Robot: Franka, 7 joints.
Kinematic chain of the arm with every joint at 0, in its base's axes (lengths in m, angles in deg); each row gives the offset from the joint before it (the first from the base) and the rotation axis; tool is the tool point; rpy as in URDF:
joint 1: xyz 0 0 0.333 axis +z
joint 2: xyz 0 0 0 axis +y
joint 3: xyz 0 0 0.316 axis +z
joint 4: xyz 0.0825 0 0 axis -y
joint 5: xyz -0.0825 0 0.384 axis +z
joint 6: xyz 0 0 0 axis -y
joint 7: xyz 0.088 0 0 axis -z
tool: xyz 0 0 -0.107 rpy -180 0 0
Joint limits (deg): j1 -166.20..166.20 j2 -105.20..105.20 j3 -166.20..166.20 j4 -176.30..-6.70 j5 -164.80..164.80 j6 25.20..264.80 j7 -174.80..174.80
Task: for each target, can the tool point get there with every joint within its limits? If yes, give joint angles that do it. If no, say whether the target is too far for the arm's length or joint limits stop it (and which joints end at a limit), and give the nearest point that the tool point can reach.
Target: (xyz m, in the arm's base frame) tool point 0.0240 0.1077 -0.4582
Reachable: no: joint limits stop it (at a limit: joint 2) | nearest point 0.0310 0.1390 -0.3417 | short by 0.121 m
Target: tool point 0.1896 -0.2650 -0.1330
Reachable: yes | joints -63.24 87.49 21.05 -95.81 -65.10 49.99 -47.19
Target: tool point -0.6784 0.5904 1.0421
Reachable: no: too far | nearest point -0.5082 0.4423 0.8642 | short by 0.287 m
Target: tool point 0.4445 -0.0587 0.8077
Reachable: yes | joints 98.07 13.24 -130.09 -97.99 130.38 46.07 -98.48
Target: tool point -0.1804 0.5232 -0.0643
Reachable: yes | joints 128.96 73.59 -15.22 -80.90 -26.33 95.48 -33.67
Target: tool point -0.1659 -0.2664 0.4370
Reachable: yes | joints 127.17 72.10 90.99 -163.46 94.61 72.22 146.54
